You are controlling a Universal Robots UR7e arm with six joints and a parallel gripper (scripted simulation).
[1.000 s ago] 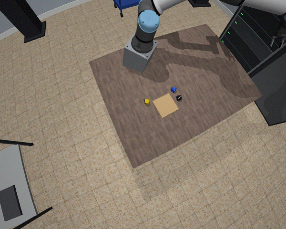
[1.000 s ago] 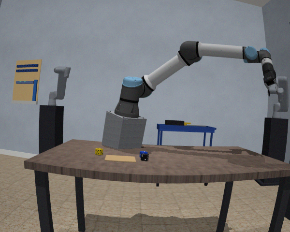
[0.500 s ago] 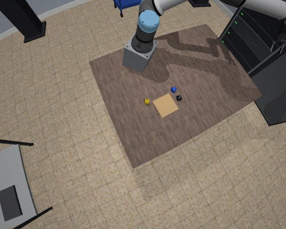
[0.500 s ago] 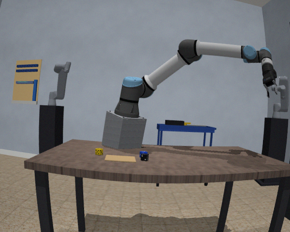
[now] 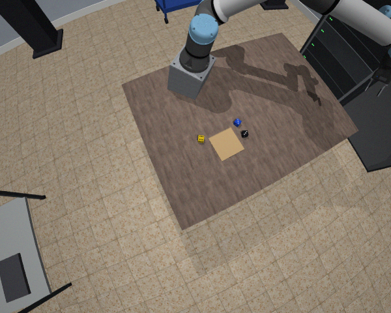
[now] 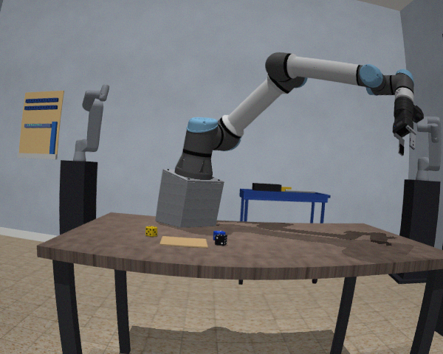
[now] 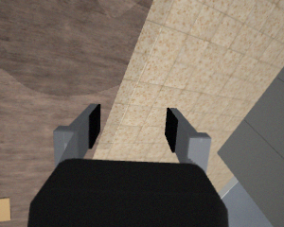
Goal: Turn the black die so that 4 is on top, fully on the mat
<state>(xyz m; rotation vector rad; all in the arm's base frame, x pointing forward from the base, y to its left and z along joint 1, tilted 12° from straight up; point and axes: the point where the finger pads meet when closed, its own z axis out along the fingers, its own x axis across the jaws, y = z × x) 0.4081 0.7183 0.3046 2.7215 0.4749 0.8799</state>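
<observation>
Now: hand 8 cm past the yellow die, 82 cm to the left of it and 32 cm above it. Round my hand: blue die 12 cm behind, 60 cm to the right, 32 cm below; black die 5 cm behind, 58 cm to the right, 32 cm below; tan mat 3 cm behind, 69 cm to the right, 33 cm below.
</observation>
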